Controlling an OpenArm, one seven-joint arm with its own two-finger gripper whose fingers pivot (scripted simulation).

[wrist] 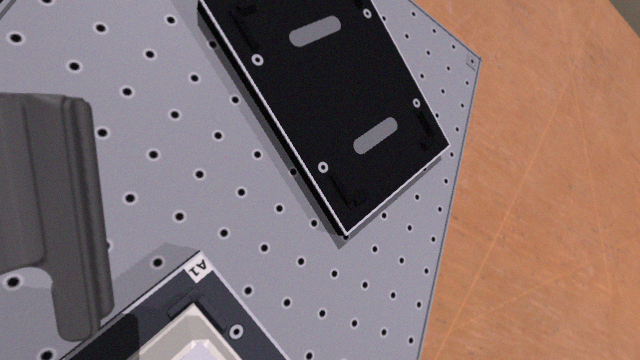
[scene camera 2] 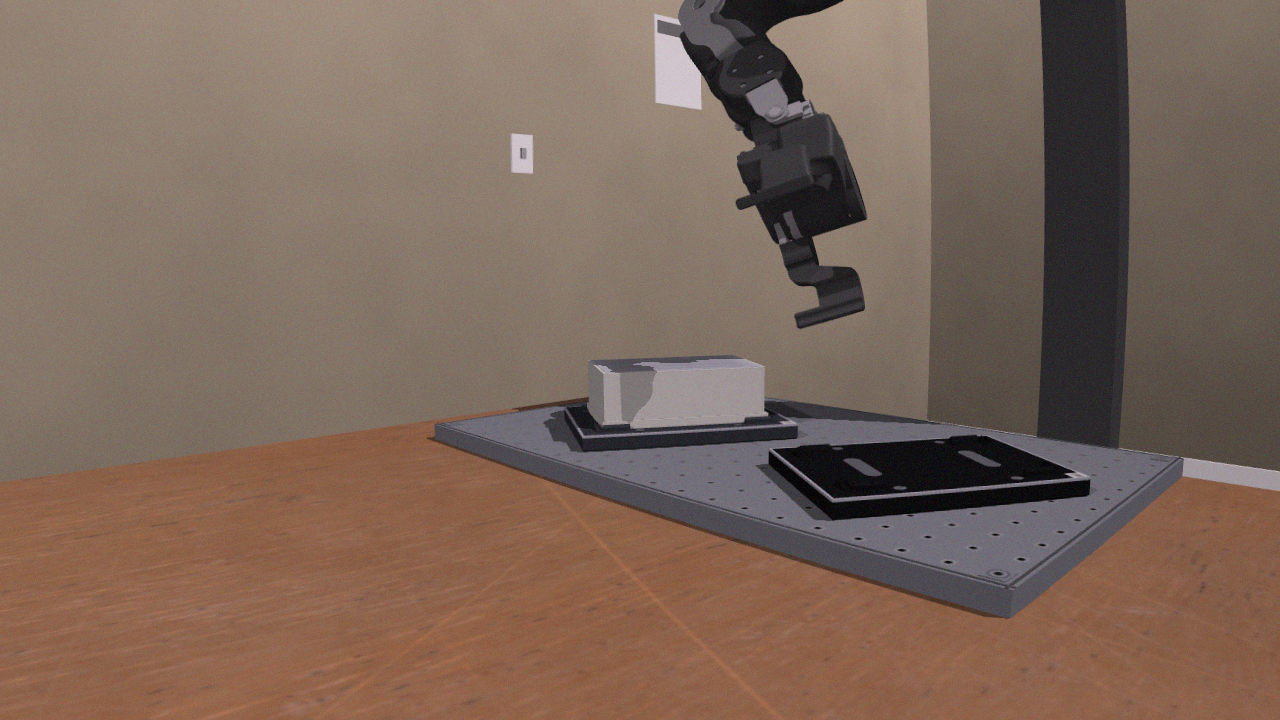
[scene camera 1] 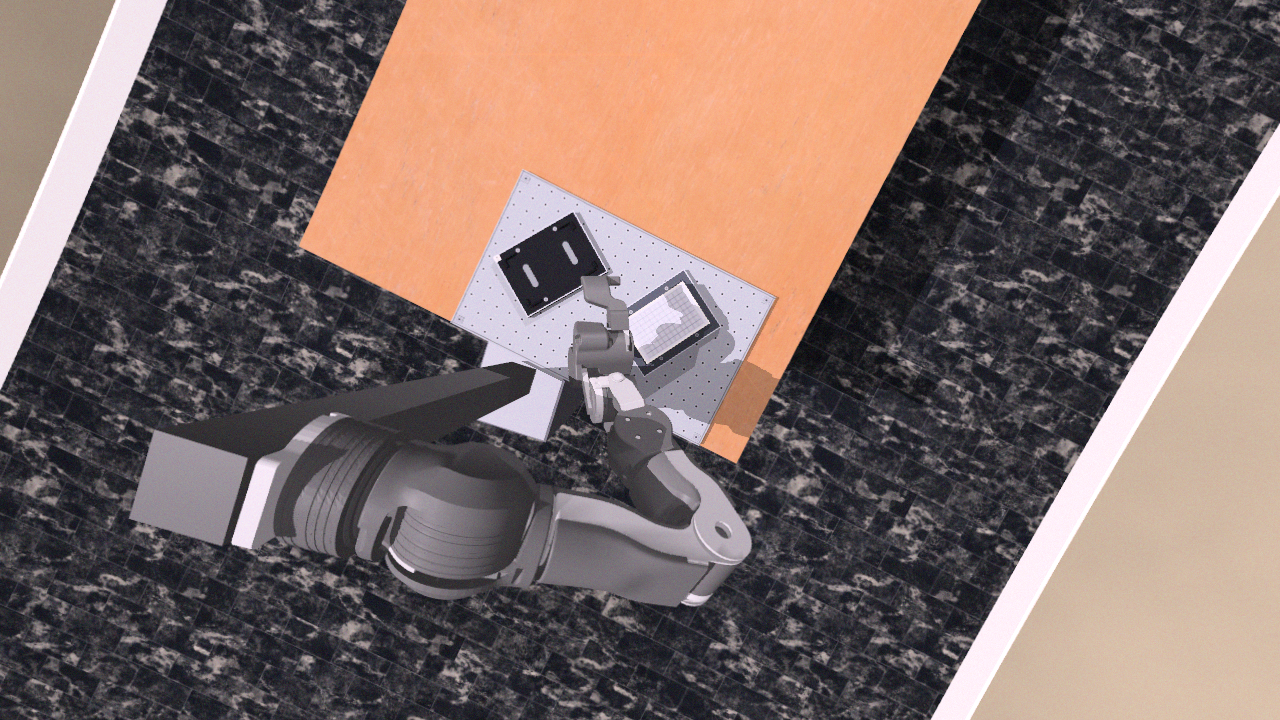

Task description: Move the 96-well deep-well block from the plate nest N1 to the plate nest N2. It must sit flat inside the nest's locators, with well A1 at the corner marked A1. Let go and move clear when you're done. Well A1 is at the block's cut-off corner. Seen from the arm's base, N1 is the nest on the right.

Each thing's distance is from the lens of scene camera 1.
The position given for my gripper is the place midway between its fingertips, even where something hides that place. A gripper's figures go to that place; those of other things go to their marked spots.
my gripper (scene camera 1: 595,309): 67 cm
white deep-well block (scene camera 1: 674,316): 74 cm
dark column (scene camera 1: 196,476): 41 cm
black plate nest (scene camera 1: 543,252): 82 cm
The marked spots on the black plate nest and the dark column are 57 cm apart.
